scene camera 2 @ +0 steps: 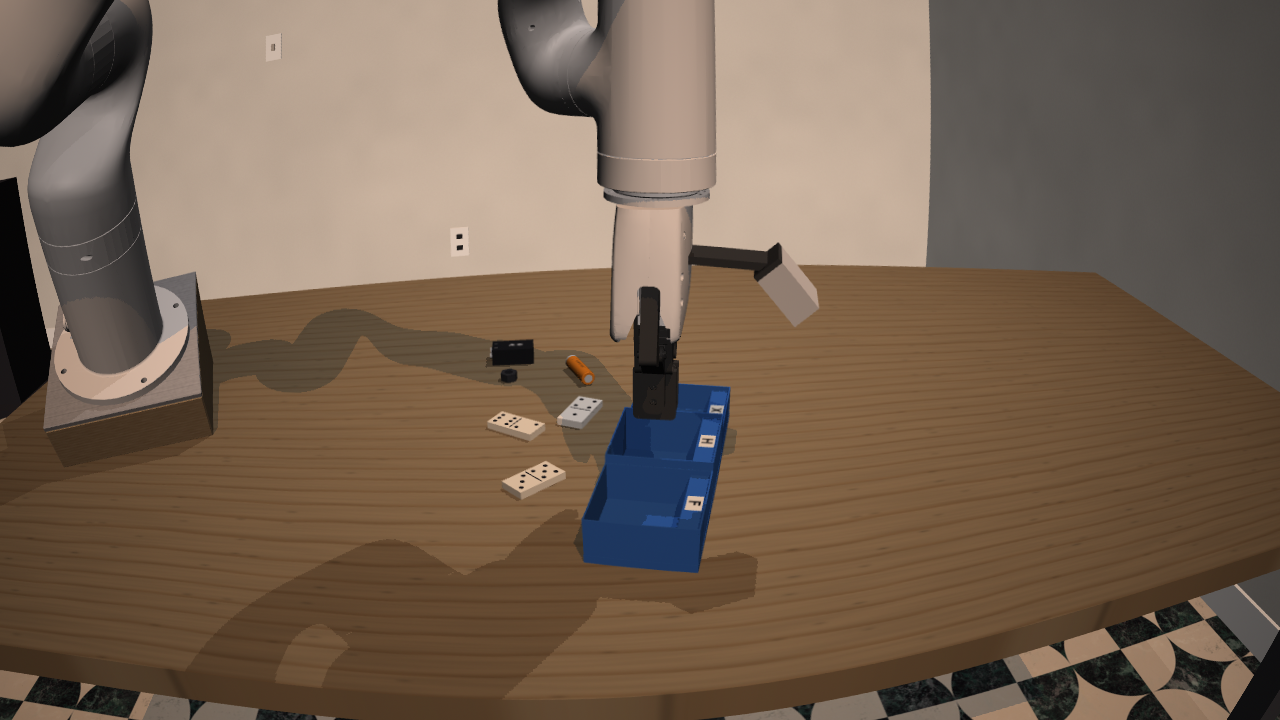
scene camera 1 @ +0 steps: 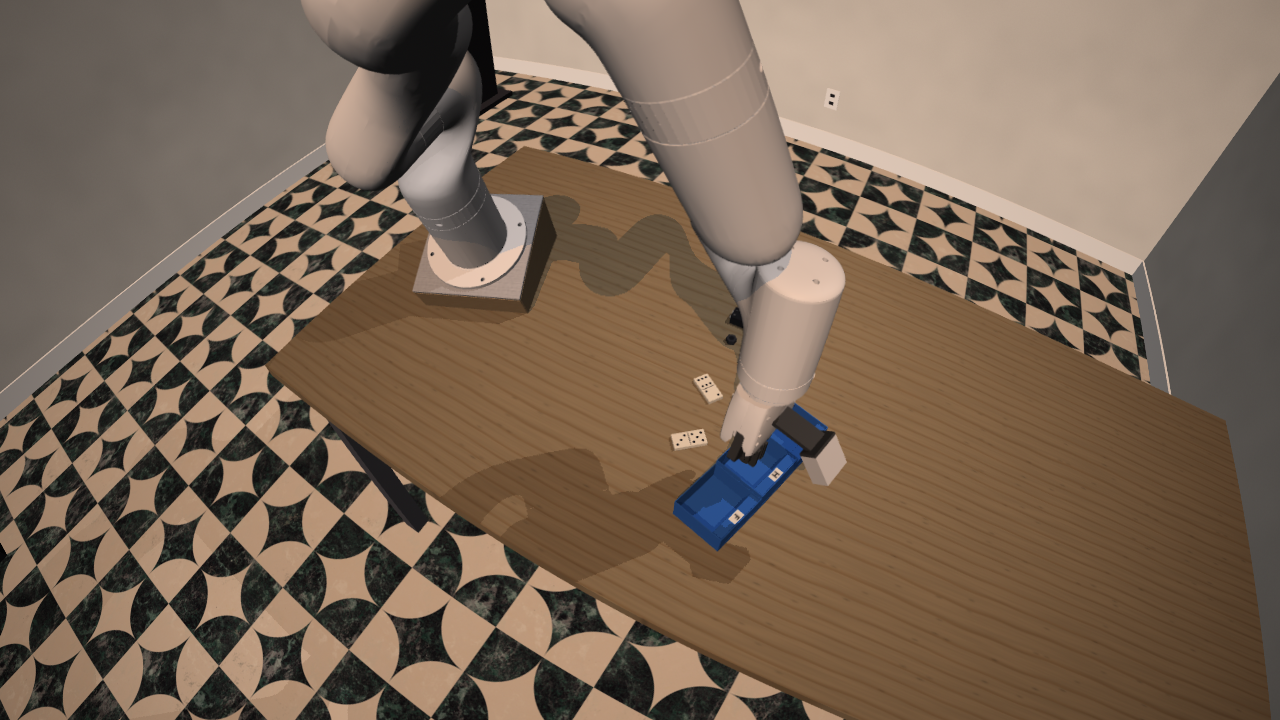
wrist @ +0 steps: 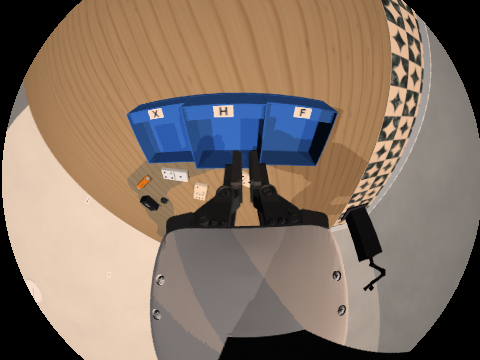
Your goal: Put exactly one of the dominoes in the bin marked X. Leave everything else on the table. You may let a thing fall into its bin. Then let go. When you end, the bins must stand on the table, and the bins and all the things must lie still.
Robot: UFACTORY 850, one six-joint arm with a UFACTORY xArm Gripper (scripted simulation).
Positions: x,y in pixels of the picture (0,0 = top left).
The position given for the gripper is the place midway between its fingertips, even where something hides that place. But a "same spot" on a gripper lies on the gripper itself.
gripper: scene camera 2; scene camera 1 748,456; wrist
blue bin tray: scene camera 2 642,486; scene camera 1; wrist
same spot on gripper: (scene camera 2: 655,379) = (wrist: 268,183)
same spot on blue bin tray: (wrist: 216,124) = (scene camera 1: 761,466)
